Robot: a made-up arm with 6 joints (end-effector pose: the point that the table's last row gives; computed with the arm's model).
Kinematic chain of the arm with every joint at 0, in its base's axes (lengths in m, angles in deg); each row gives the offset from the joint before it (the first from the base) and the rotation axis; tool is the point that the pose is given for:
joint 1: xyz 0 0 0.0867 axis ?
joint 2: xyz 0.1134 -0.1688 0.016 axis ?
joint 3: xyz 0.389 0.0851 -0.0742 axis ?
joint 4: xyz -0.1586 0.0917 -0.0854 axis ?
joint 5: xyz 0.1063 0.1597 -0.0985 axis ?
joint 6: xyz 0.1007 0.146 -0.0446 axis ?
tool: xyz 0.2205 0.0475 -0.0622
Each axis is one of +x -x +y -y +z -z.
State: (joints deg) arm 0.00 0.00 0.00 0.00 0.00 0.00
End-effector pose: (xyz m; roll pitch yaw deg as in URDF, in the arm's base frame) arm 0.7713 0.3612 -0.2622 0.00 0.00 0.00
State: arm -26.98 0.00 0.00 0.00 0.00 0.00
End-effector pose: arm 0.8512 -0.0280 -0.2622 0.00 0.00 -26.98
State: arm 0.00 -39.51 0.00 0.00 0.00 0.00
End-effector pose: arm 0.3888 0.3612 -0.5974 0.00 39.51 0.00
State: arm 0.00 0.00 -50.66 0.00 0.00 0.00
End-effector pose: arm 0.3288 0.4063 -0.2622 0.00 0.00 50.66
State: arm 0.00 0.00 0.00 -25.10 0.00 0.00
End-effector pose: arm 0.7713 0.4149 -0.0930 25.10 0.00 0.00
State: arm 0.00 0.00 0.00 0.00 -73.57 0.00
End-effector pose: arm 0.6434 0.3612 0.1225 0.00 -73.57 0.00
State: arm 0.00 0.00 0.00 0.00 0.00 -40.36
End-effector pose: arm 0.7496 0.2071 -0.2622 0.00 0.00 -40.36
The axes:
joint 1: +z
joint 2: -y
joint 3: -z
joint 4: -x
joint 5: +y
joint 6: +z

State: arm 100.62 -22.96 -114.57 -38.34 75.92 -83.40
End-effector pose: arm 0.3073 0.1557 -0.2505 -51.15 63.54 146.65
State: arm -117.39 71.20 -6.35 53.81 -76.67 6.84
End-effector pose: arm 0.0698 -0.7128 0.4238 -158.13 -16.21 -2.38
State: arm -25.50 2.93 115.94 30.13 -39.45 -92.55
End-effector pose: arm 0.4072 -0.4656 -0.1563 39.01 -25.90 127.02
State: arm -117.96 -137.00 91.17 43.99 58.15 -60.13
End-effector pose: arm 0.1608 0.4569 0.2624 124.46 -24.30 -133.49
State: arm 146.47 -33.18 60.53 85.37 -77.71 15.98
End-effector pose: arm -0.3100 0.2522 -0.7481 -76.12 42.69 169.99
